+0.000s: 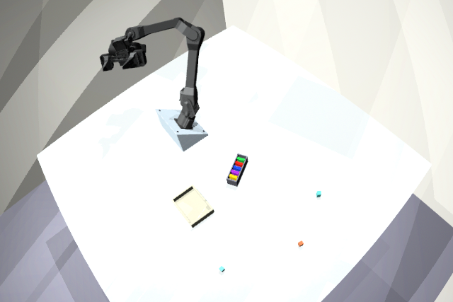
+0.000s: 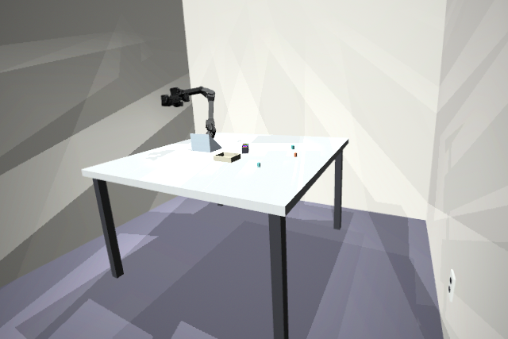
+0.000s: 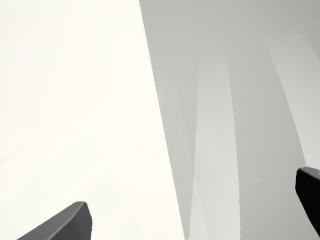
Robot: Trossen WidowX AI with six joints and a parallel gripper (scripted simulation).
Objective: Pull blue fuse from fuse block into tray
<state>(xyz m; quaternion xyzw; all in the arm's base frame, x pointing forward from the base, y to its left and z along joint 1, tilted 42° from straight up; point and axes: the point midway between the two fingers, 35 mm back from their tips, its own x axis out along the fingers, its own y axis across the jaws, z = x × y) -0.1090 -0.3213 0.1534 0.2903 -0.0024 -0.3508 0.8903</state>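
Now: gripper tip 390 mm short of the blue fuse, 230 mm to the right of it and 380 mm above it. Round my gripper tip: beige tray: 420 mm ahead, 20 mm to the left, 400 mm below.
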